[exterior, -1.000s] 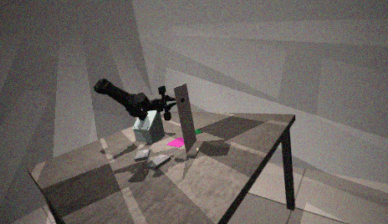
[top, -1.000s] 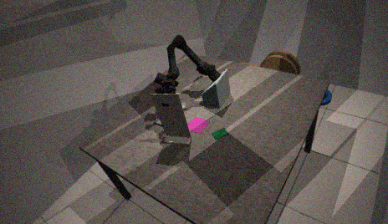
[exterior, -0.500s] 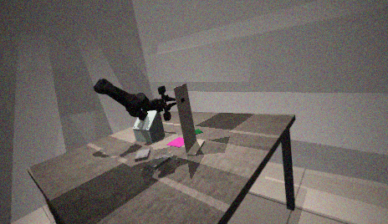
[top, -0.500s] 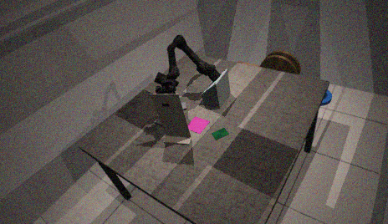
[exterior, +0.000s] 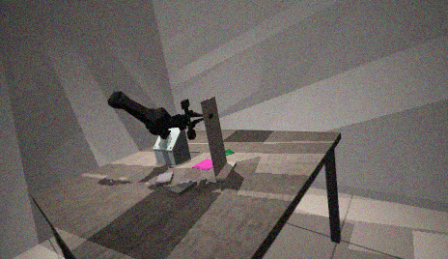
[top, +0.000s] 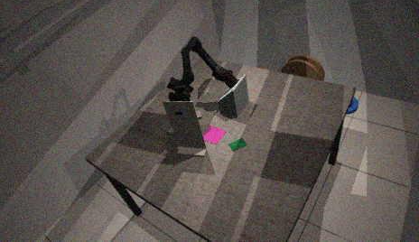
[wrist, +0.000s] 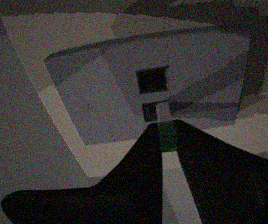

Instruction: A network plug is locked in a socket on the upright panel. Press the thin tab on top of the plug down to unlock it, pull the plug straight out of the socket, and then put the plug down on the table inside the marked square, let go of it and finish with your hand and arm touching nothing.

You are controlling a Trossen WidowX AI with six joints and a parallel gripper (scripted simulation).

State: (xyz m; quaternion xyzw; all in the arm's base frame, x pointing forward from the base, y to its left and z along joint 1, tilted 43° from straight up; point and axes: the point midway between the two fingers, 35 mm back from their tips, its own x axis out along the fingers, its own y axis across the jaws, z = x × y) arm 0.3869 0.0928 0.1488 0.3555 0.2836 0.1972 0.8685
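Right now the pink patch is 28 cm below my gripper tip, 12 cm behind it and 4 cm to the left of it. The rest, counted from my gripper tip: upright grey panel 11 cm below, 3 cm ahead, 1 cm to the left.
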